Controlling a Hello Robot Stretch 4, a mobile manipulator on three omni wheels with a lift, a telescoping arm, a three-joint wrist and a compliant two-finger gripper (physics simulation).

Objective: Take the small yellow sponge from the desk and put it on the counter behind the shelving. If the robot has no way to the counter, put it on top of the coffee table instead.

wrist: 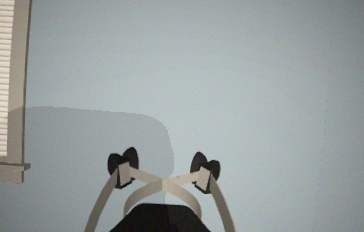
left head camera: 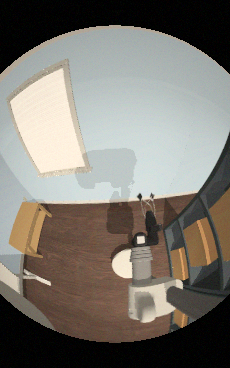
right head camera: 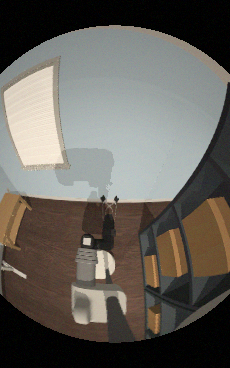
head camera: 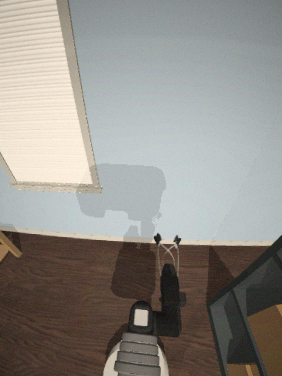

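Pixels of known places: gripper, fingertip midpoint: [wrist: 164,162] [left head camera: 144,192] [right head camera: 109,195] [head camera: 167,234]; robot's base, link origin: [left head camera: 127,262] [right head camera: 99,263].
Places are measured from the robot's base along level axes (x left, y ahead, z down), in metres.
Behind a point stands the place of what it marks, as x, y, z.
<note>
My gripper [head camera: 168,239] {-0.090, 0.482, -0.991} [left head camera: 146,196] {-0.090, 0.482, -0.991} [right head camera: 110,199] {-0.090, 0.482, -0.991} [wrist: 164,162] {-0.090, 0.482, -0.991} is open and empty, its two dark fingertips apart in front of the blue wall. The small yellow sponge does not show in any view. Part of the white desk [left head camera: 10,277] shows at the lower left of the left head view, with a white leg [left head camera: 37,277] [right head camera: 14,270]. The wooden coffee table [left head camera: 27,227] {1.498, 0.255, -0.422} [right head camera: 11,215] {1.445, 0.337, -0.396} stands at the left by the wall; a corner of it shows at the left edge of the head view. The counter does not show.
Dark shelving [head camera: 232,285] {-0.586, 0.453, -0.514} [right head camera: 170,298] {-0.625, -0.408, -0.677} with brown boxes [head camera: 270,325] {-0.615, 0.222, -0.677} [left head camera: 200,242] {-0.621, 0.070, -0.745} [right head camera: 170,252] {-0.621, 0.076, -0.731} stands close on the right. The blue wall [head camera: 200,125] {-0.305, 1.088, -1.333} [wrist: 250,100] {-0.431, 1.093, -1.103} is ahead, with a blind-covered window [head camera: 40,100] {0.737, 1.043, -1.476} [left head camera: 47,122] {0.780, 1.042, -1.462} [right head camera: 32,115] {0.783, 1.041, -1.486} at the left. Dark wooden floor [head camera: 55,300] {0.800, 0.356, 0.028} lies left of the arm.
</note>
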